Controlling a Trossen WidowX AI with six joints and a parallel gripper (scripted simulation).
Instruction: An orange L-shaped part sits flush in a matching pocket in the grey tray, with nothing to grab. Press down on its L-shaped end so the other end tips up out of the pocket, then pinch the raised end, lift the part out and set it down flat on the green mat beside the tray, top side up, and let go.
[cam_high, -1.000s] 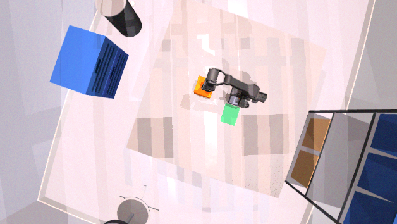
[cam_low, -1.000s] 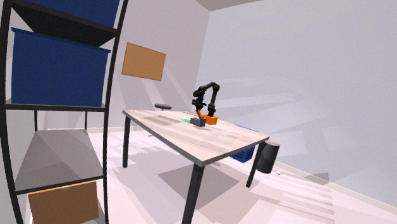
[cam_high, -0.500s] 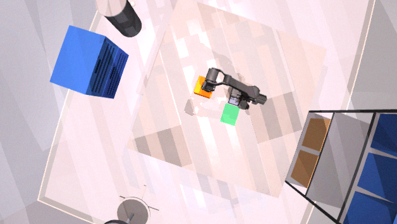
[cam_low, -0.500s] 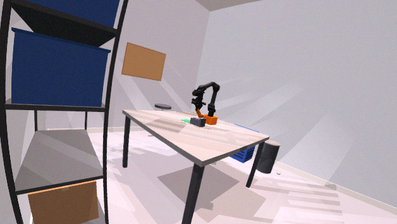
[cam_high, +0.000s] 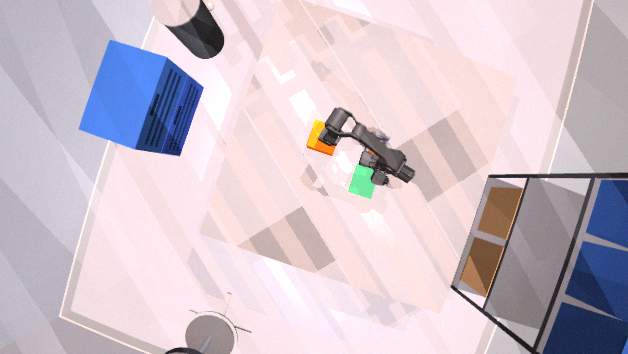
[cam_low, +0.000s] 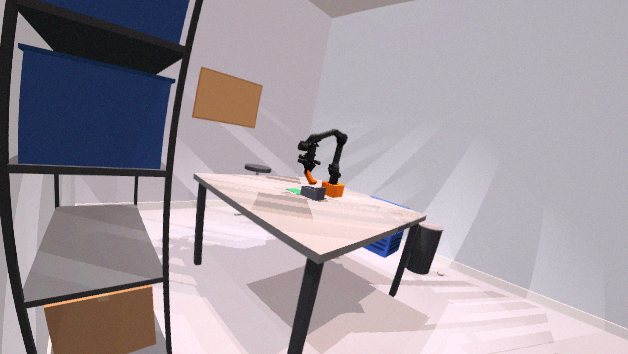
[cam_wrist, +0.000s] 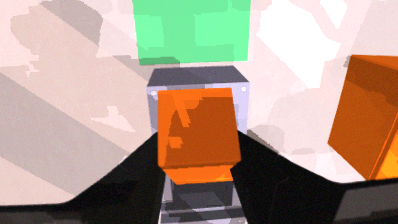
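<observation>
My gripper tip is 17 cm above the green mat, 8 cm to the left of it and 1 cm short of it. Also, from my gripper tip: orange L-shaped part (3 cm to the left, 3 cm below, 2 cm behind).
</observation>
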